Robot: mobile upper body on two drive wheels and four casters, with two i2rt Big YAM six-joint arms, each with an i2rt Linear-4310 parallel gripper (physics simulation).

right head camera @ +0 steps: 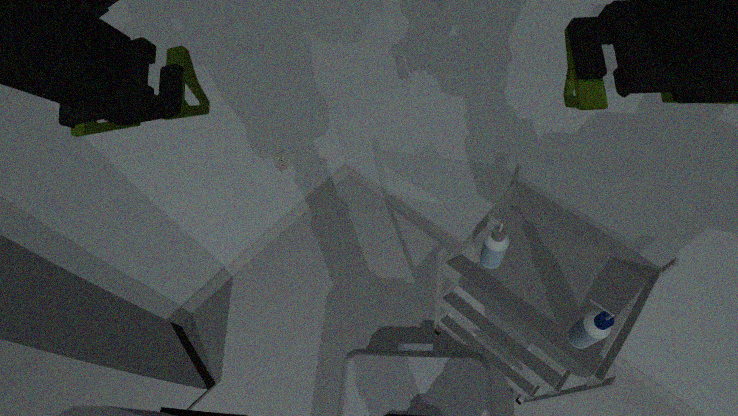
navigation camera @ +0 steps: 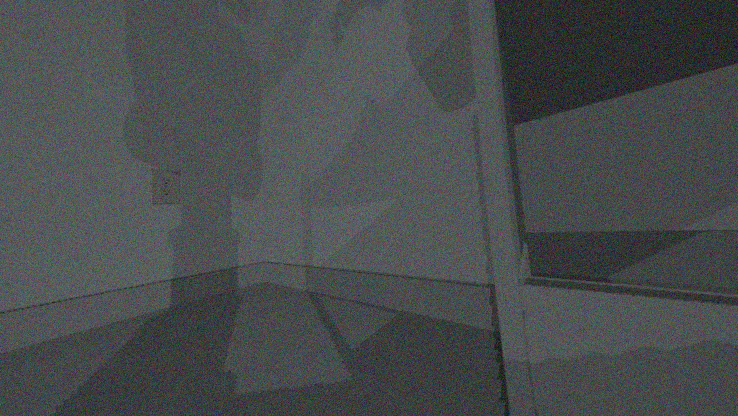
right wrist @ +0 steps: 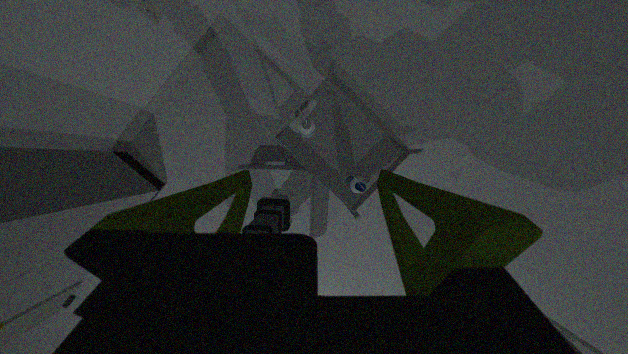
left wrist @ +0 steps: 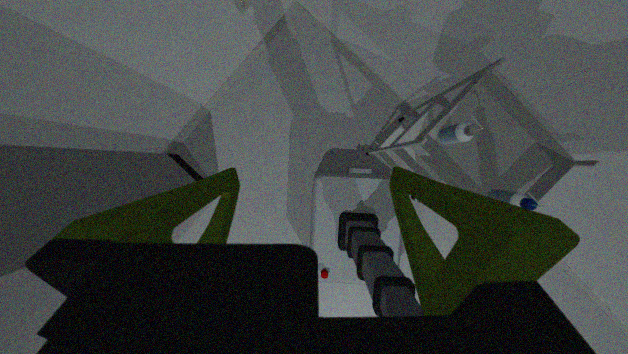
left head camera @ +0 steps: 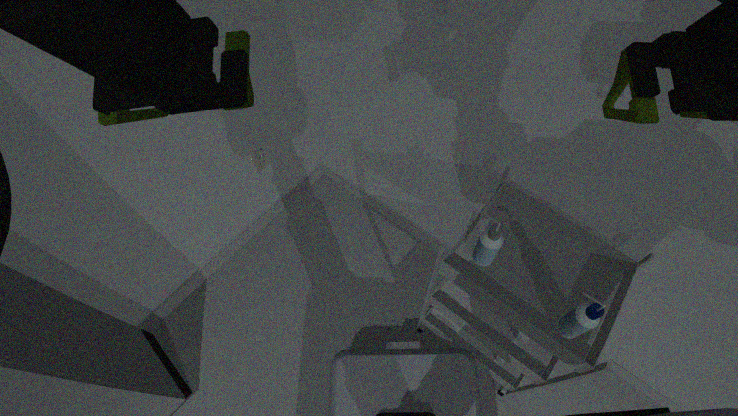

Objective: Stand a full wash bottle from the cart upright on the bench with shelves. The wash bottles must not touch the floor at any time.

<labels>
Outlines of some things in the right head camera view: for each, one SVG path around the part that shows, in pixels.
My left gripper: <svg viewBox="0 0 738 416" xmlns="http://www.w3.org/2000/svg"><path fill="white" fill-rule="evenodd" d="M27 92L60 103L59 124L70 127L71 135L75 137L140 126L141 122L151 120L170 120L209 114L209 100L197 80L189 51L184 46L167 49L166 66L160 70L159 94L155 95L154 88L148 85L149 64L155 63L156 46L143 37L130 40L127 75L123 75L72 50L70 33L65 26L58 22L63 39L58 64L43 86L33 92ZM185 83L198 99L199 105L188 105L185 100Z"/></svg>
My right gripper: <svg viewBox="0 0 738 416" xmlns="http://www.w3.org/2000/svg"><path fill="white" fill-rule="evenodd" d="M564 31L568 65L563 92L566 107L579 110L608 108L603 77L607 74L602 49L604 44L612 44L614 46L618 68L613 71L616 91L621 97L634 93L661 92L662 102L738 104L738 21L735 21L730 15L727 17L724 15L718 0L694 0L648 43L643 41L633 0L613 1L604 7L598 17L573 18Z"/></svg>
</labels>
